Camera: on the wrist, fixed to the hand. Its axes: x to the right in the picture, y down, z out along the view.
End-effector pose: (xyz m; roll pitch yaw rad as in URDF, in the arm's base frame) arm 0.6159 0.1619 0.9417 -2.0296 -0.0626 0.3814
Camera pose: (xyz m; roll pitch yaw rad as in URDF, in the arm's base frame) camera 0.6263 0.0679 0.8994 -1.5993 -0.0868 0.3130
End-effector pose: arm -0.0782 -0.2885 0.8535 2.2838 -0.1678 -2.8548
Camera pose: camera -0.0364 -0.2740 0.9472 2.6993 -0.2209 -2.8047
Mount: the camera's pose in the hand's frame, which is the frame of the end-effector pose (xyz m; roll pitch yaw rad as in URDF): -0.0279 0.0768 -0.0637 0.4255 0.0719 0.0084
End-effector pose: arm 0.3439 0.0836 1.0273 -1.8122 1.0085 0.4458
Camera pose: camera 0.3198 -0.0168 1.0193 -1.4985 0.9954 0.3135
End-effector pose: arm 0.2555 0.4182 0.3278 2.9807 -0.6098 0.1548
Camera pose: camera 0.2005 0.3432 0.3735 -2.8798 -0.6821 0.1590
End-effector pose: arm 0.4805 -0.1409 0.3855 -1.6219 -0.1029 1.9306
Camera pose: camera 0.5508 -0.1360 0.3096 -1.1894 -0.0979 1.8580
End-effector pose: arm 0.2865 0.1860 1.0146 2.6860 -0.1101 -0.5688
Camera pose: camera 0.2327 0.1718 1.1020 3.1077 -0.1783 -0.5443
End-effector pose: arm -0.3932 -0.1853 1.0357 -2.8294 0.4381 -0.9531
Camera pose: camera -0.4743 -0.2312 1.0811 -2.4169 0.3721 -0.9853
